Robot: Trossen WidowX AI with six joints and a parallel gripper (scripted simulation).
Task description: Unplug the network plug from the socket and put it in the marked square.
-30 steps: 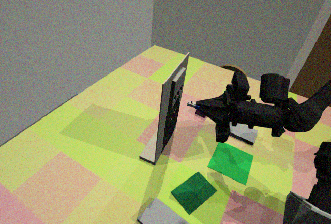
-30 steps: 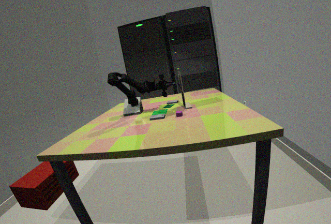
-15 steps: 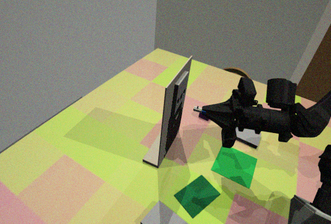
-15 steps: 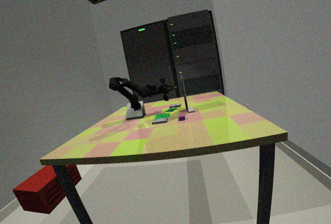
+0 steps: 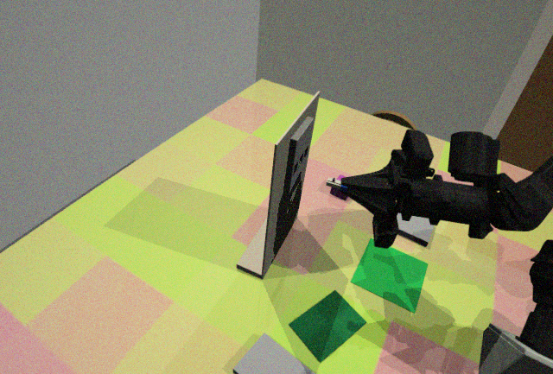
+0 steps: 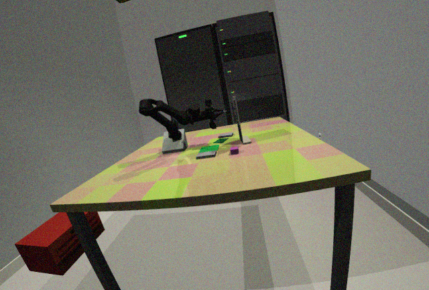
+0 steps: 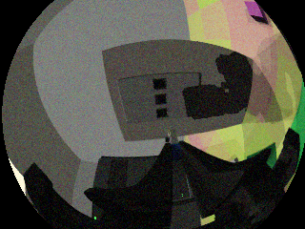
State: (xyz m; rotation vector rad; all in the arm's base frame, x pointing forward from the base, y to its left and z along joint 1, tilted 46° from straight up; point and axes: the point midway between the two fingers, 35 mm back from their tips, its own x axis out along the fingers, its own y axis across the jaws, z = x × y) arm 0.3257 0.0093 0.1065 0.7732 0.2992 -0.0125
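My gripper tip is 21 cm above the bright green marked square, 13 cm past it and 5 cm to the left of it. From my gripper tip the other things lie so: upright grey panel (9 cm ahead, 8 cm below, 2 cm to the right).
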